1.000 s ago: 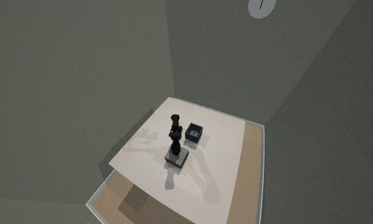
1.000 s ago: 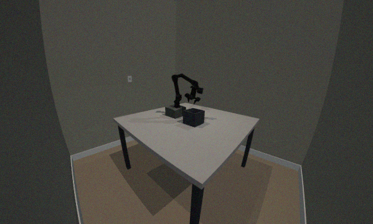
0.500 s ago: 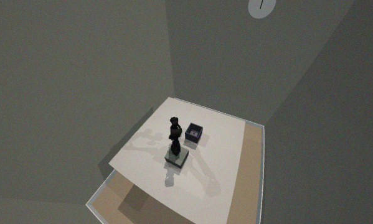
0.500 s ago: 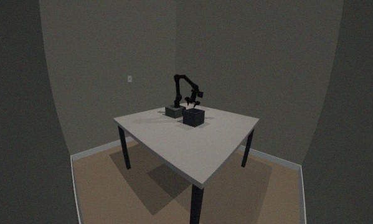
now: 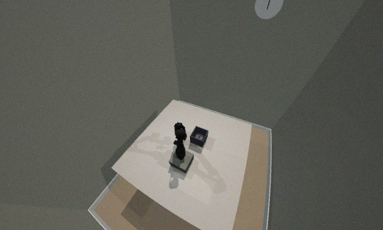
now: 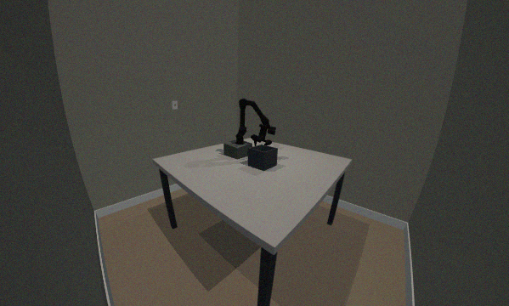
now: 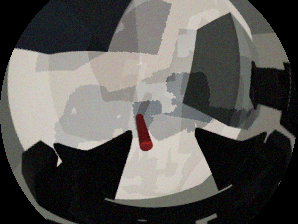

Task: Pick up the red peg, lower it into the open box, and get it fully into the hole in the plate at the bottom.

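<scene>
The red peg is 3 cm below my gripper tip, 2 cm ahead of it and 1 cm to the left of it.
</scene>
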